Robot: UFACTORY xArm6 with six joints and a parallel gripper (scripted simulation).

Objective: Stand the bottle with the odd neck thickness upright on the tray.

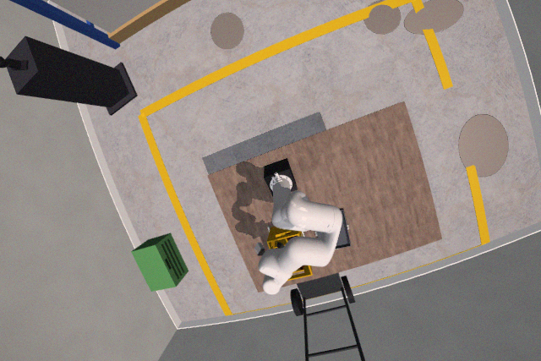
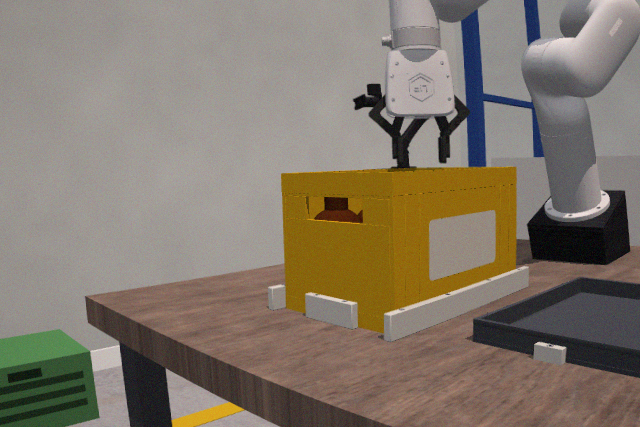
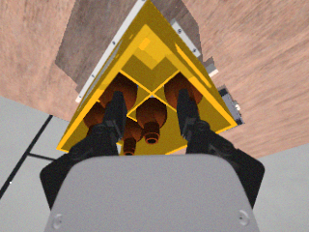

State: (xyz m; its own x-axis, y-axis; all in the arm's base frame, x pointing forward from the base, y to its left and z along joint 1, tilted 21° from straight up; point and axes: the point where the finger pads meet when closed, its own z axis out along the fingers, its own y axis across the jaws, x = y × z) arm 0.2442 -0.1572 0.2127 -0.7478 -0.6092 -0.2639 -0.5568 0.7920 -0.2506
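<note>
Right now the yellow crate is 90 mm ahead of my hand, 30 mm to the left of it and 120 mm below it. From my hand the other things lie so: dark tray (120 mm ahead, 300 mm to the left, 190 mm below).
</note>
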